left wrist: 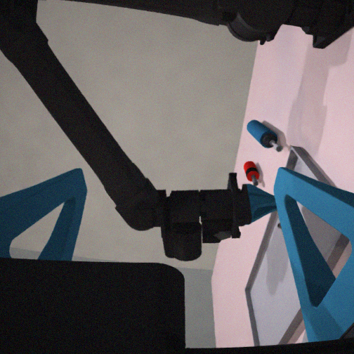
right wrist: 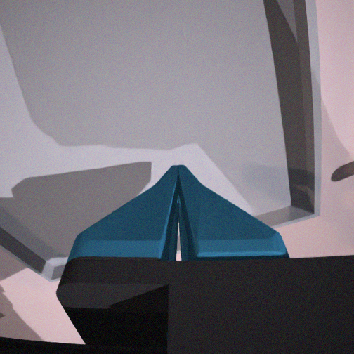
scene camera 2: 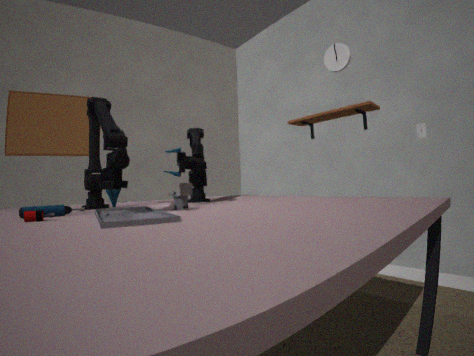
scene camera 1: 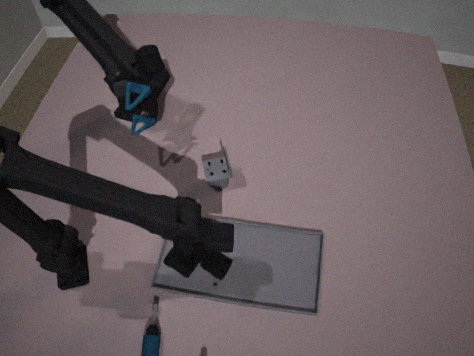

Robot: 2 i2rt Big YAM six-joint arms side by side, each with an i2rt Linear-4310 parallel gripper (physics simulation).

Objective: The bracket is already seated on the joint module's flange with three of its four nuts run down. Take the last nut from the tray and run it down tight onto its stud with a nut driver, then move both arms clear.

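Seen in the pictures: left gripper, fingertip midpoint: (scene camera 2: 164, 161) (scene camera 1: 130, 122); right gripper, fingertip midpoint: (scene camera 2: 114, 207); left arm's base at its link origin: (scene camera 2: 198, 201); right arm's base at its link origin: (scene camera 2: 95, 208) (scene camera 1: 73, 266).
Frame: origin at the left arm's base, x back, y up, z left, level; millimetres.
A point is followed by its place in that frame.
Note:
The bracket (scene camera 1: 216, 164) @[x -391, y 67, z -173 mm] (scene camera 2: 185, 189) @[x -429, y 84, z -170 mm] stands upright on the joint module (scene camera 1: 220, 185) @[x -413, y 20, z -208 mm]; dark spots show on its face, too small to tell nuts from studs. A small dark nut (scene camera 1: 215, 284) @[x -503, y 9, z -478 mm] (left wrist: 279, 226) lies in the grey tray (scene camera 1: 295, 270) @[x -682, y 4, z -375 mm] (scene camera 2: 142, 220) @[x -747, y 13, z -363 mm] (left wrist: 254, 272) (right wrist: 302, 125), near its lower rim in scene camera 1; it does not show in the right wrist view. My right gripper (scene camera 2: 114, 205) @[x -420, y 25, z -458 mm] (left wrist: 286, 203) (right wrist: 178, 175) is shut, tips together and pointing down over the tray, with nothing visible between them. My left gripper (scene camera 1: 136, 112) (scene camera 2: 165, 161) @[x -182, y 221, z -219 mm] (left wrist: 179, 178) is open and empty, raised above the table.
A blue-handled driver (scene camera 1: 151, 345) @[x -423, y 40, z -677 mm] (scene camera 2: 45, 210) @[x -450, y 25, z -715 mm] (left wrist: 261, 133) lies beside the tray's lower left corner in scene camera 1. A red-handled driver (scene camera 2: 33, 216) @[x -571, y 18, z -715 mm] (left wrist: 251, 171) lies near it. The right forearm (scene camera 1: 90, 192) @[x -328, y 419, z -511 mm] spans the picture's left, between the bracket and the blue driver.

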